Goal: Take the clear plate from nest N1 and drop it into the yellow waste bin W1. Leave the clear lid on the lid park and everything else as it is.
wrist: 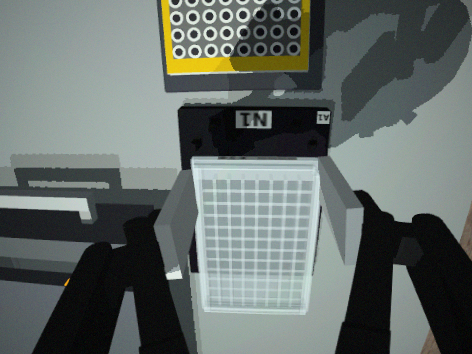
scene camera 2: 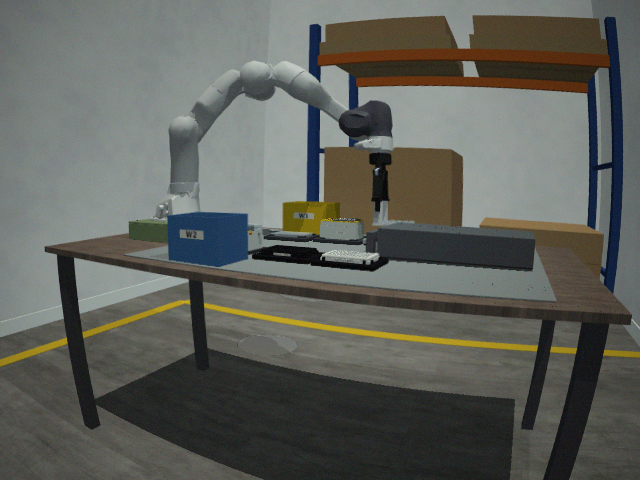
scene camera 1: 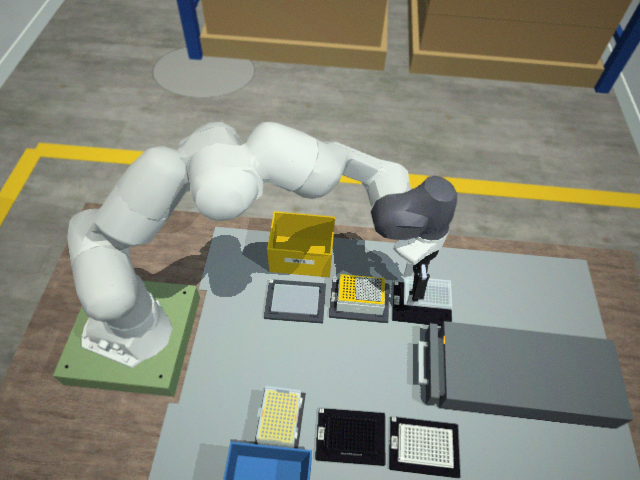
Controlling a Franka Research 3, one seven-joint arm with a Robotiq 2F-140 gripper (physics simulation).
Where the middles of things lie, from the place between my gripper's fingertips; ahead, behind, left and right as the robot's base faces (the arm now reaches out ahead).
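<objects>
My hand is 50 mm short of the clear plate [scene camera 1: 438, 294]. The long grey device [scene camera 1: 536, 375] sits 30 mm below my hand, 290 mm ahead of it and 170 mm to the right of it. Then there is the yellow-topped tip box [scene camera 1: 359, 294], 30 mm below my hand as well, 130 mm behind it and 20 mm to the right of it. As for the clear lid [scene camera 1: 295, 299], it is 60 mm below my hand, 310 mm behind it and 60 mm to the right of it.
</objects>
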